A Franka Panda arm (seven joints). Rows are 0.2 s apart.
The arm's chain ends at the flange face. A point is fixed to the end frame.
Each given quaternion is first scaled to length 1.
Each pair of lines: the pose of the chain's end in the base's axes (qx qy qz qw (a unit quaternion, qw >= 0); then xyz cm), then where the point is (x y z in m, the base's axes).
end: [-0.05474, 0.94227, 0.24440, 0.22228, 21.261, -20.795, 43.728]
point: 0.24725 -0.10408 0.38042
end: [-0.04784, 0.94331, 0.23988, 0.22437, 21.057, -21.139, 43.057]
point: 0.24691 -0.10842 0.37314
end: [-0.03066, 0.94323, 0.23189, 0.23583, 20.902, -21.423, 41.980]
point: 0.25041 -0.11323 0.36229
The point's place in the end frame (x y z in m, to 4 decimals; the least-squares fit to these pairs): -0.0051 0.0587 0.1084
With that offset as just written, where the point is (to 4 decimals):
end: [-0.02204, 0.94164, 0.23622, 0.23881, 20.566, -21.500, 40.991]
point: 0.2487 -0.1139 0.3538
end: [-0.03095, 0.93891, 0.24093, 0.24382, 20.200, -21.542, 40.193]
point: 0.2442 -0.1133 0.3471
